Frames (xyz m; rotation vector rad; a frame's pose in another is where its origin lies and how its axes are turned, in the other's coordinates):
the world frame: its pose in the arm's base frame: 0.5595 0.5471 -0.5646 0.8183 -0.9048 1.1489
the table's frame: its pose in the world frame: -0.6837 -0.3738 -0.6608 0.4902 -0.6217 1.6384
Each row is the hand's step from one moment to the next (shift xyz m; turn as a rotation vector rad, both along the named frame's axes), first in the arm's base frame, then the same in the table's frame.
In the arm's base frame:
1: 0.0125 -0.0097 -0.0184 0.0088 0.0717 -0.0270
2: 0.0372 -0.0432 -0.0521 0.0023 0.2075 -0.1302
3: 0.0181 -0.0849 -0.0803 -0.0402 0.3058 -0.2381
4: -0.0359 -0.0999 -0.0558 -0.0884 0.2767 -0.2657
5: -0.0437 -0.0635 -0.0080 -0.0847 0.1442 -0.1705
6: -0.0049 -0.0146 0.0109 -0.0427 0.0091 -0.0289
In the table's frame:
1: -0.0097 0.0200 0.0098 -0.0457 0.0040 -0.0620
2: -0.0216 0.0612 0.0419 -0.1214 0.0622 -0.2035
3: 0.0092 0.1012 0.0605 -0.1493 0.1375 -0.3326
4: 0.0674 0.0844 0.0522 -0.0990 0.1743 -0.3388
5: 0.0659 0.0282 0.0295 -0.0238 0.1229 -0.2034
6: 0.0130 -0.0059 0.0124 0.0277 0.0265 -0.0357

